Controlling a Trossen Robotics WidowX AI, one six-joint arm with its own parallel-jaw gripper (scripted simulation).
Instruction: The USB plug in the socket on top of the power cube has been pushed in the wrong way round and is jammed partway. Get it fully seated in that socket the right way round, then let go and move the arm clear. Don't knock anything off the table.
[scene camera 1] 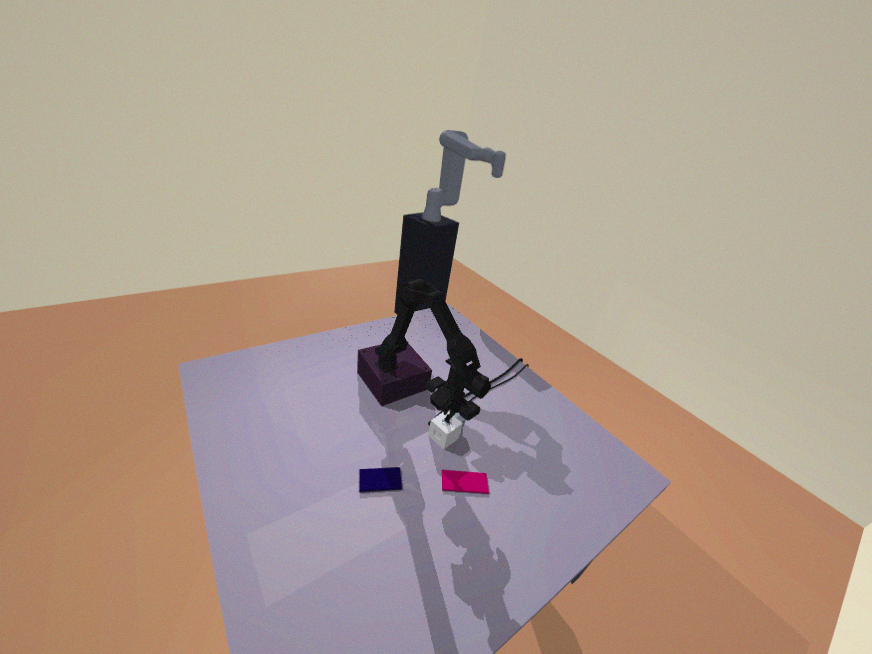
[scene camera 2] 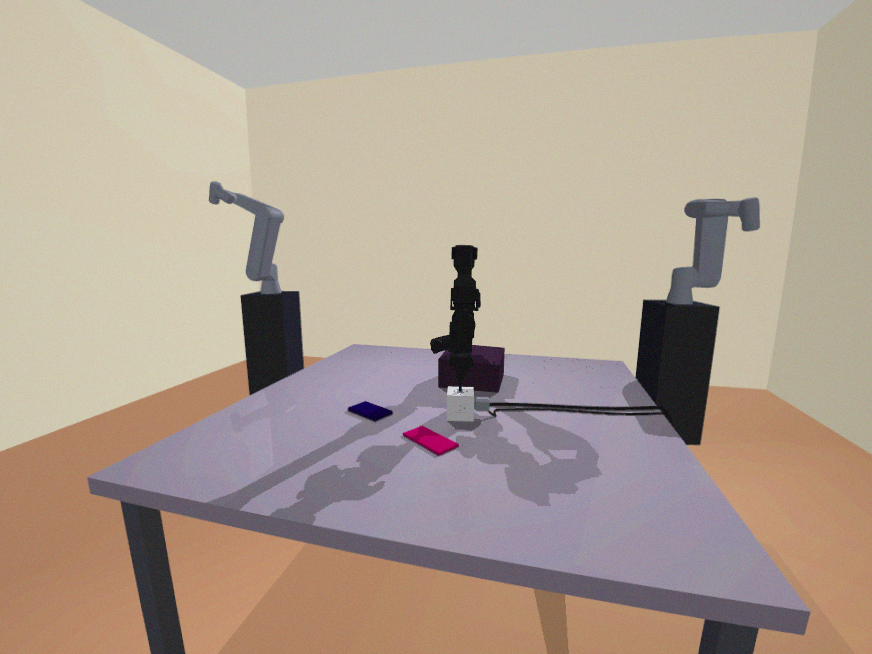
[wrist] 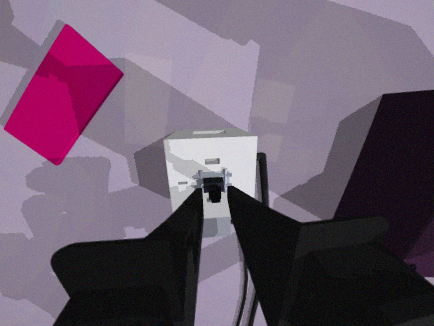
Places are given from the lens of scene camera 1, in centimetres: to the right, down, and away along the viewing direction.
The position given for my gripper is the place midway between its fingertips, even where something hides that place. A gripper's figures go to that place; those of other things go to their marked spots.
my gripper [scene camera 1: 447, 416]: 4, 30, 119
magenta card [scene camera 1: 459, 481]: 7, 47, 110
dark blue card [scene camera 1: 375, 479]: -18, 45, 106
white power cube [scene camera 1: 443, 435]: 2, 35, 118
